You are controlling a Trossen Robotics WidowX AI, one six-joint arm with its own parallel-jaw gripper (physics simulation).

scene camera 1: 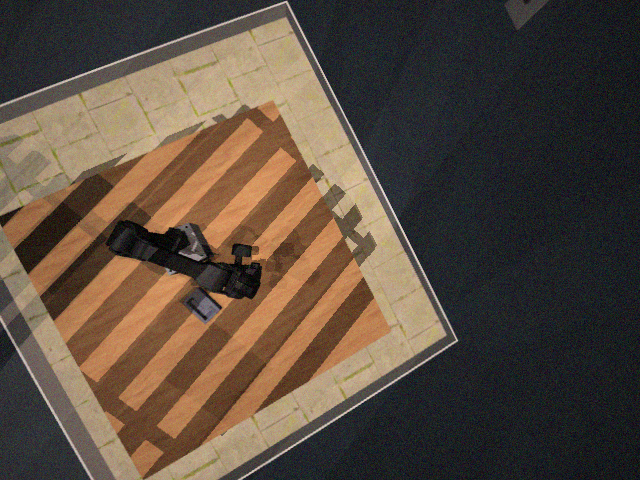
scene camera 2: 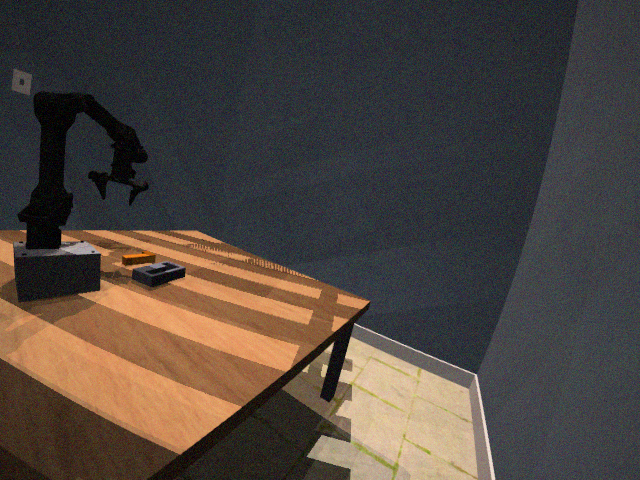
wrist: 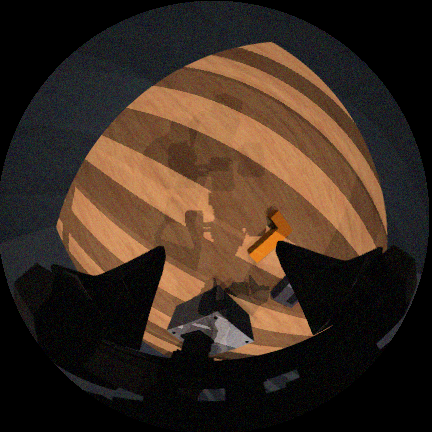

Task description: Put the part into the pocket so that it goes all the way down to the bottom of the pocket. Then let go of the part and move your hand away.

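Frame: origin at the arm's base, x ahead, y left, z up, level; centimetres.
Where they show: gripper, fingertip midpoint: (scene camera 2: 117, 202) (wrist: 221, 249); arm's base at its link origin: (scene camera 1: 179, 240) (scene camera 2: 42, 246) (wrist: 196, 338).
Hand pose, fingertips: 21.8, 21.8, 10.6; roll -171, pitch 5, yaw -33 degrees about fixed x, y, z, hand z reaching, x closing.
Note:
Each offset is from my fingertips to the top centre of the thing, as dx, dy, dz. Level surfaces: height alone.
The orange L-shaped part {+5.6, -9.7, -18.0} (scene camera 2: 138, 258) (wrist: 264, 245) lies on the table beside the grey pocket block, apart from it. It is hidden under the arm in scene camera 1. The pocket block {+7.1, -28.3, -17.4} (scene camera 1: 207, 318) (scene camera 2: 165, 277) (wrist: 282, 296) lies flat, with its recess facing up and no orange in it. In the wrist view the right finger covers part of the block. My gripper (scene camera 2: 116, 201) (wrist: 221, 249) is open and empty, pointing down, high above the table. In the wrist view the part shows near the right fingertip, well below it.
The arm's grey base box (scene camera 1: 200, 251) (scene camera 2: 57, 276) (wrist: 210, 330) stands on the table near the part and the pocket block. The striped shadows cross the wooden table {dz -21.0} (scene camera 1: 289, 330) (scene camera 2: 217, 320) (wrist: 175, 190). A dark wall (scene camera 2: 361, 129) stands behind the table.

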